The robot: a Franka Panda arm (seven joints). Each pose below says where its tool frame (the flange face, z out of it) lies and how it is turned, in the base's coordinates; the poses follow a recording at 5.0 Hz.
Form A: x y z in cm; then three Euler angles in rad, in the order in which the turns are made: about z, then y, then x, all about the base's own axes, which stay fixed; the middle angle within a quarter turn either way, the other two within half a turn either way.
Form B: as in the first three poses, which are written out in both.
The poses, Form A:
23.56 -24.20 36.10 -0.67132 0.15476 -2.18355
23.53 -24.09 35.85 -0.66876 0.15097 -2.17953
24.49 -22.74 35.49 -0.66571 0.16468 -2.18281
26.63 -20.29 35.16 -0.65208 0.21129 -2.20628
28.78 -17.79 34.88 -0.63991 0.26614 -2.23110
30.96 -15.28 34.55 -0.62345 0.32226 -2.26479
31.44 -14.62 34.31 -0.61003 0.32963 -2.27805
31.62 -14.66 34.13 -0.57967 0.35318 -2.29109
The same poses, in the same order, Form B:
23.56 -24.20 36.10 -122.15 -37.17 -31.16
23.53 -24.09 35.85 -121.91 -37.03 -30.90
24.49 -22.74 35.49 -122.33 -36.50 -31.61
26.63 -20.29 35.16 -124.41 -34.77 -33.82
28.78 -17.79 34.88 -126.55 -32.92 -36.67
30.96 -15.28 34.55 -129.08 -31.00 -39.51
31.44 -14.62 34.31 -129.95 -30.23 -39.51
31.62 -14.66 34.13 -131.03 -27.82 -40.11

